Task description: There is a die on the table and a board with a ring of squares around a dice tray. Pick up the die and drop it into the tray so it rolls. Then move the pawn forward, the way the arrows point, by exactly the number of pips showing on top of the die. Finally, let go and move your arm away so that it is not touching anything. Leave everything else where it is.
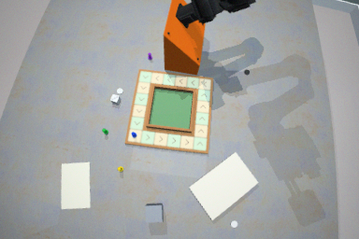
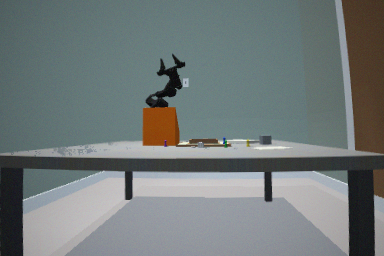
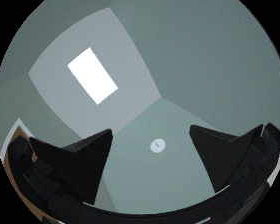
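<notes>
Now: the white die 24 cm ahead of my gripper tip, 24 cm to the right of it and 55 cm below it. The rest, counted from my gripper tip: blue pawn (35 cm ahead, 14 cm to the right, 53 cm below); then purple pawn (4 cm ahead, 16 cm to the right, 54 cm below); then green dice tray (23 cm ahead, 3 cm to the right, 55 cm below).
</notes>
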